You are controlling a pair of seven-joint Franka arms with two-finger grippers.
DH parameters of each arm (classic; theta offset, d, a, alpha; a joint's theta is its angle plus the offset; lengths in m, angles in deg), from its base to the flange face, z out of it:
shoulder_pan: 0 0.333 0 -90
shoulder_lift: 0 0 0 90
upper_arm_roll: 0 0.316 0.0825 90
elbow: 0 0 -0.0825 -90
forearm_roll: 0 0.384 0 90
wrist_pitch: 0 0 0.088 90
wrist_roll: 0 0.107 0 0
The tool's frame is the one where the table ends.
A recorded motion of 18 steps. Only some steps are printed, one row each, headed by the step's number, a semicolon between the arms.
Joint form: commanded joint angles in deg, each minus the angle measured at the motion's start. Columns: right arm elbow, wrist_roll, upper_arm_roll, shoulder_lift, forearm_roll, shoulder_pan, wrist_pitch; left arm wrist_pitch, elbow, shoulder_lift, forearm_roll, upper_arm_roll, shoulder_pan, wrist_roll.
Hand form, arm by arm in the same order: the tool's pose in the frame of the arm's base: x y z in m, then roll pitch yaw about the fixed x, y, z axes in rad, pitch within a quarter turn. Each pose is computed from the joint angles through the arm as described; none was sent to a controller.
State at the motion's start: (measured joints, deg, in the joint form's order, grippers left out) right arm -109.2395 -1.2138 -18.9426 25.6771 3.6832 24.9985 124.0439; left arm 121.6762 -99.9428 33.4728 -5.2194 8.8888 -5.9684 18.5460
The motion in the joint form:
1: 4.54 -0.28 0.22 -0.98 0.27 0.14 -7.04; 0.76 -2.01 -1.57 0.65 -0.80 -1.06 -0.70
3: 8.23 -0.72 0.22 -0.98 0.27 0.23 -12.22; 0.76 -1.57 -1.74 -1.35 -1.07 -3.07 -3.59
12: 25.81 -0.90 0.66 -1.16 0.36 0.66 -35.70; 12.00 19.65 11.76 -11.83 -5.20 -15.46 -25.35
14: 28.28 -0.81 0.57 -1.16 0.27 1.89 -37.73; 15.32 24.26 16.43 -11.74 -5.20 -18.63 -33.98
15: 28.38 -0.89 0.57 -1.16 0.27 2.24 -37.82; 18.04 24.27 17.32 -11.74 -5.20 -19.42 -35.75
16: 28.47 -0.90 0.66 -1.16 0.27 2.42 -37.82; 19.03 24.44 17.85 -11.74 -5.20 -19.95 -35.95
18: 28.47 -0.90 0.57 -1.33 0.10 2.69 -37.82; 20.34 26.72 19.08 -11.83 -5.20 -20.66 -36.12
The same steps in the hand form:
1: 0.6142 0.0852 0.2948 3.0649 0.1929 0.1082; 0.6367 0.0025 0.2318 3.0980 0.1881 -0.2616
3: 0.6207 0.0908 0.3159 3.0696 0.2198 0.1197; 0.6391 -0.0246 0.2365 3.0820 0.1727 -0.2307
12: 0.6314 0.1196 0.4269 3.0875 0.3225 0.1532; 0.7055 -0.2416 0.2488 2.9303 -0.1034 -0.0118
14: 0.6304 0.1348 0.4442 3.0854 0.3149 0.1749; 0.7072 -0.2862 0.2307 2.9056 -0.1264 0.0881
15: 0.6296 0.1388 0.4448 3.0859 0.3148 0.1826; 0.7060 -0.2952 0.2239 2.8945 -0.1501 0.1145
16: 0.6292 0.1417 0.4454 3.0866 0.3134 0.1878; 0.7044 -0.3016 0.2201 2.8917 -0.1599 0.1121
18: 0.6285 0.1434 0.4474 3.0838 0.3105 0.1910; 0.7088 -0.3141 0.2248 2.8735 -0.1959 0.1089

